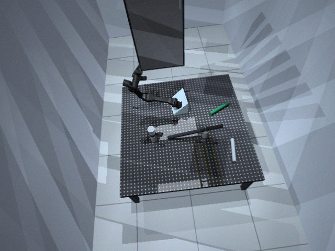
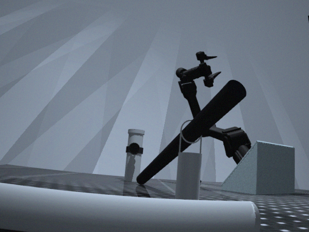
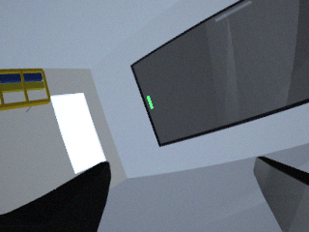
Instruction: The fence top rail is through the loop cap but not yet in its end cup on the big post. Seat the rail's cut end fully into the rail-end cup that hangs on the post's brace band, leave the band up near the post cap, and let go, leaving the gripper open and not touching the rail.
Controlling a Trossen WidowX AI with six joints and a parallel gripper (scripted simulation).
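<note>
My gripper tip is now 490 mm above the brace band, 420 mm short of it and 100 mm to the right of it. From my gripper tip the other things lie so: green rod (770 mm to the left, 600 mm below, 70 mm ahead); white rod (840 mm to the left, 600 mm below, 560 mm ahead); small white post (580 mm to the left, 510 mm below, 400 mm ahead).
</note>
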